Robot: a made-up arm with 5 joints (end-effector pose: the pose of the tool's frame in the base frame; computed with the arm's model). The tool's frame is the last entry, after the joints. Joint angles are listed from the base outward.
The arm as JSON. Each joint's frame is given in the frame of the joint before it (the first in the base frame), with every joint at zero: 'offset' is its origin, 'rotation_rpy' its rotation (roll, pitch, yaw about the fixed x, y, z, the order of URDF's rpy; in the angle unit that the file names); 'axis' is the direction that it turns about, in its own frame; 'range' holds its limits. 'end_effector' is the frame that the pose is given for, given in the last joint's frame.
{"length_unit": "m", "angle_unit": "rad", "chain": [
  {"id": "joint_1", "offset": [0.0, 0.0, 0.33], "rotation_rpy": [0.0, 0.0, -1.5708], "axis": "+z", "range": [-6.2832, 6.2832]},
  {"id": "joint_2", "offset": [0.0, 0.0, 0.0], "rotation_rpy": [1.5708, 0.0, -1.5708], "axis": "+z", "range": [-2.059, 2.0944]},
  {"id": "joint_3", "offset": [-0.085, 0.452, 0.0], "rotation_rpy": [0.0, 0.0, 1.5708], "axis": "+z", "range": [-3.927, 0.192]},
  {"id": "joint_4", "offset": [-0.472, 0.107, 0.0], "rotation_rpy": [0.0, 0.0, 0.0], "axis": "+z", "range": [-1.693, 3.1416]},
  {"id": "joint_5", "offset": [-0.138, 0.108, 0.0], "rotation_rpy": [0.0, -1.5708, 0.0], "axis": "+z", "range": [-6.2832, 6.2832]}
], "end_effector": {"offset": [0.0, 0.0, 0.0], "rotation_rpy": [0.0, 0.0, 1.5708]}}
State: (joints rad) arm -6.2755 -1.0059 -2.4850 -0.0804 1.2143
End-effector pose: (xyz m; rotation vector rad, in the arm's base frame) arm -0.7540 -0.0058 1.1311 0.4137 -0.2851 -1.8859
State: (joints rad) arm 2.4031 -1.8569 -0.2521 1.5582 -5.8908
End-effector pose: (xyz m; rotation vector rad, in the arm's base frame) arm -0.0422 0.0384 0.5567 -1.3910 -2.1921 -0.1263
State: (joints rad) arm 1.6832 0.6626 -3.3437 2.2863 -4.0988
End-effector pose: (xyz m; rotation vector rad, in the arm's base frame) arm -0.0686 0.6079 1.0186 -2.6795 0.6859 0.1964
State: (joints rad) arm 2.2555 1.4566 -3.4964 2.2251 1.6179
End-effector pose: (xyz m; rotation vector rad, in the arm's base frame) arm -0.5769 0.7066 0.4503 2.8175 0.9299 0.0986
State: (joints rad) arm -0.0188 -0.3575 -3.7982 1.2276 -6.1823
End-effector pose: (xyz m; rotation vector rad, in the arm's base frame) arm -0.6120 0.0115 1.0995 -0.3257 0.0195 -3.0425
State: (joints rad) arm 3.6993 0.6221 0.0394 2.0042 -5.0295
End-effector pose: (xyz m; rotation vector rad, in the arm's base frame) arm 0.0274 0.0171 0.2828 0.1864 0.5137 1.7729
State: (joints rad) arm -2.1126 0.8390 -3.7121 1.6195 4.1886
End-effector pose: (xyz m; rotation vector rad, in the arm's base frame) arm -0.2991 -0.4969 1.1118 1.9541 -0.0176 -0.7189
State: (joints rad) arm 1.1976 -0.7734 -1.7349 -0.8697 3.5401
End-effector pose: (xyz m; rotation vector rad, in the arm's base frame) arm -0.0726 -0.1855 1.2655 0.1025 -0.2426 1.5880
